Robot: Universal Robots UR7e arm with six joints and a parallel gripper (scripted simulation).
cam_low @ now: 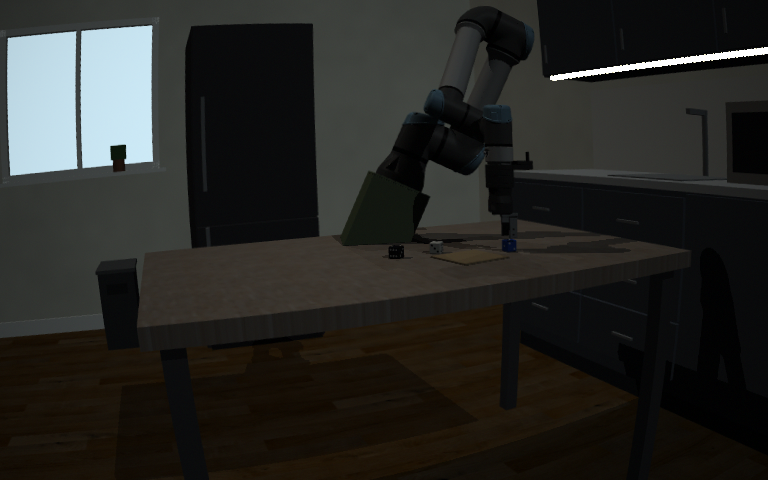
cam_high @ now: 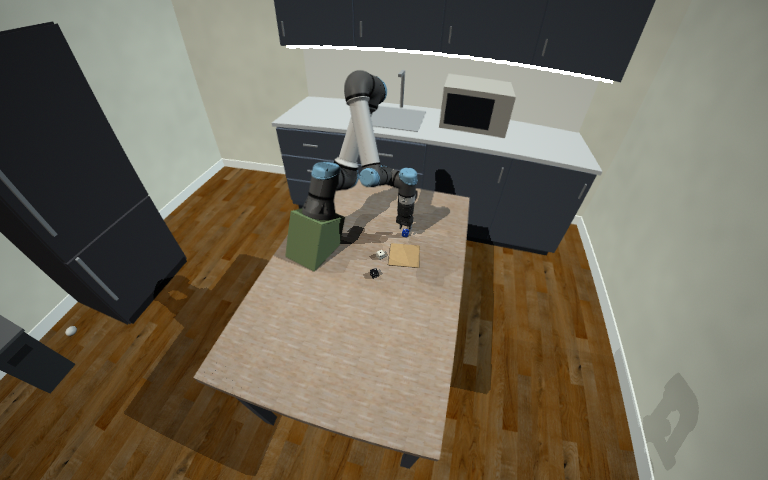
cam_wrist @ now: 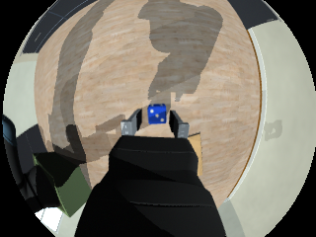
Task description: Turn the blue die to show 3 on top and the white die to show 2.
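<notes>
My gripper is now 40 mm above the blue die. From my hand the other things lie so: black die: 300 mm to the right, 40 mm below, 40 mm behind; white die: 190 mm to the right, 60 mm behind, 40 mm below; tan mat: 130 mm to the right, 50 mm below, 40 mm ahead.
</notes>
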